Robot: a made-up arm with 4 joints.
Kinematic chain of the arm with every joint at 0, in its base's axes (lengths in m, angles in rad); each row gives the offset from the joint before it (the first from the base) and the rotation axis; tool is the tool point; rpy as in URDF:
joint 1: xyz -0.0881 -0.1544 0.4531 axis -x
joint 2: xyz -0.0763 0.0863 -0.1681 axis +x
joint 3: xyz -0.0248 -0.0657 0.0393 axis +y
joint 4: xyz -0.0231 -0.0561 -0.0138 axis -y
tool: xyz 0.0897 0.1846 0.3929 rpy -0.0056 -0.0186 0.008
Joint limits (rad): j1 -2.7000..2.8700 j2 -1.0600..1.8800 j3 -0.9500..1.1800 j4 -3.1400..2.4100
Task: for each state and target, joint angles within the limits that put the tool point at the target. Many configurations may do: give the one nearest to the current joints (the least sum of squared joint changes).
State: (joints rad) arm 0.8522 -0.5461 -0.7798 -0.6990
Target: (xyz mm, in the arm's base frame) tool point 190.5 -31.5 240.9
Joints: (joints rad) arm 0.4109 -0.7829 -0.3994 -1.5539
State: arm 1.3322 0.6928 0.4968 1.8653
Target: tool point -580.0 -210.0 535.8
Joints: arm 1.3611 1.2260 0.5384 1.8894
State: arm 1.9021 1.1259 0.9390 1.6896
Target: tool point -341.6 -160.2 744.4
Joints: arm 1.3263 1.1533 0.9843 1.5323
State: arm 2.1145 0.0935 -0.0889 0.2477
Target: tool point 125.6 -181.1 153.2
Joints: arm 1.5967 -0.7195 0.5526 -0.2350
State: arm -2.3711 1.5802 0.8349 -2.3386
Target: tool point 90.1 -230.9 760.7
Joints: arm -2.0656 1.6886 0.3077 -1.7491
